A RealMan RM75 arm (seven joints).
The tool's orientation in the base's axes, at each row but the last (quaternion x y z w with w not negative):
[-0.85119 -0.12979 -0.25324 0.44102]
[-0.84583 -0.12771 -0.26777 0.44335]
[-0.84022 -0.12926 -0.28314 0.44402]
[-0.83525 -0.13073 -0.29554 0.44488]
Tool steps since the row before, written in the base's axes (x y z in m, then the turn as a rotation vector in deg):
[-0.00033 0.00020 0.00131 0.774 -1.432 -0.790]
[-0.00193 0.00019 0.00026 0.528 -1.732 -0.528]
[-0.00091 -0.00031 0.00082 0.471 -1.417 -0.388]
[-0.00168 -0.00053 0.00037 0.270 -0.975 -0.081]
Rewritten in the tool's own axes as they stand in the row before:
[0.00044 -0.00116 -0.00057 0.221 1.712 -0.543]
[-0.00145 -0.00116 -0.00062 0.173 1.594 -0.993]
[-0.00024 -0.00080 -0.00095 0.199 1.293 -0.818]
[-0.00108 -0.00075 -0.00123 0.208 0.740 -0.663]

